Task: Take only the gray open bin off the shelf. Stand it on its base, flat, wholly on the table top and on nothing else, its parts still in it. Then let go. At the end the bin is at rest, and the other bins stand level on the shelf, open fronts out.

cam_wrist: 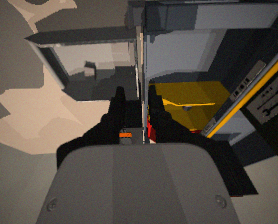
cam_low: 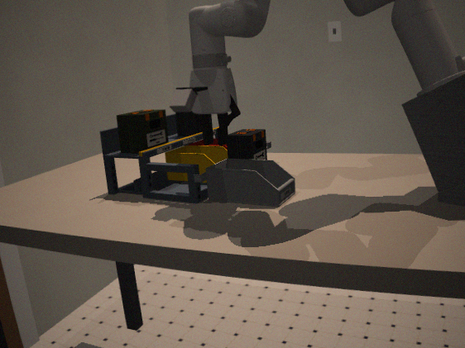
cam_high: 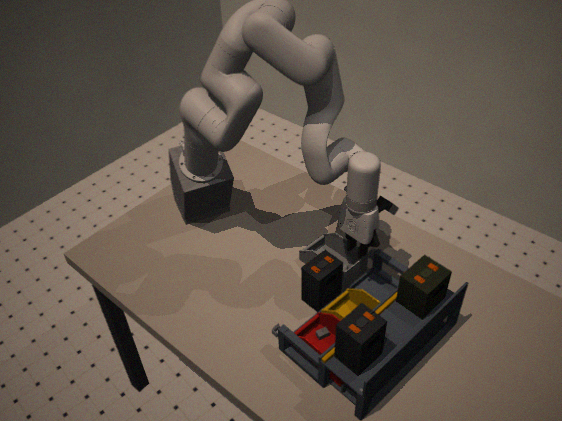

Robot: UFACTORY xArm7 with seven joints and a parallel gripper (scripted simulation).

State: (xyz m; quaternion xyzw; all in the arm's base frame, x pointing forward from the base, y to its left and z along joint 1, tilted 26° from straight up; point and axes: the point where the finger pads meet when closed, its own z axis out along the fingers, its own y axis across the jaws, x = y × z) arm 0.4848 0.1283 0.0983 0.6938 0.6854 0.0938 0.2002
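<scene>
My hand is 100 mm above the gray open bin and 80 mm past it. The rest, counted from my hand: yellow bin 120 mm to the right, 110 mm ahead, 100 mm below; then red bin 230 mm to the right, 100 mm below, 100 mm ahead; then dark box 100 mm to the right, 70 mm below, 30 mm behind.
</scene>
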